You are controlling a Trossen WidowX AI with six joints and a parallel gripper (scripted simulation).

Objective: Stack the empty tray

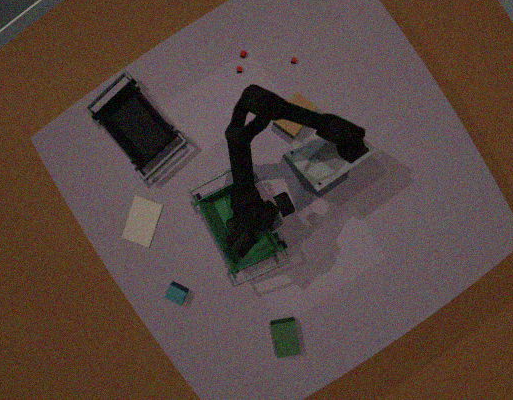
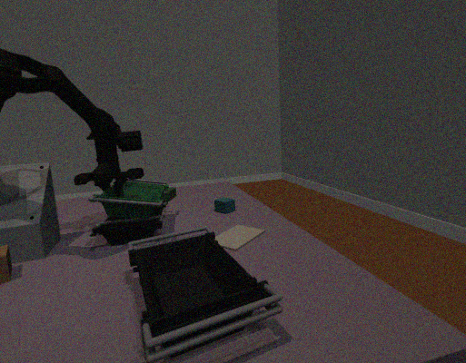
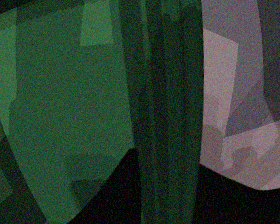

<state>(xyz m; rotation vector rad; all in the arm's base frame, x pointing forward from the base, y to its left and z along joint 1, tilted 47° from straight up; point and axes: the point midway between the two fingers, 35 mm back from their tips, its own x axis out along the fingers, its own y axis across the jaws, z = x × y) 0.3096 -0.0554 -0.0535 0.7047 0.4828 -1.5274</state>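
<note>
Right now the green tray is 70 mm ahead of my gripper tip, 10 mm to the right of it and 20 mm above it. The rest, counted from my gripper tip: cream card: 330 mm ahead, 190 mm to the right, 100 mm below; then teal cube: 370 mm ahead, 60 mm to the left, 80 mm below; then tan box: 270 mm behind, 190 mm to the right, 70 mm below.
</note>
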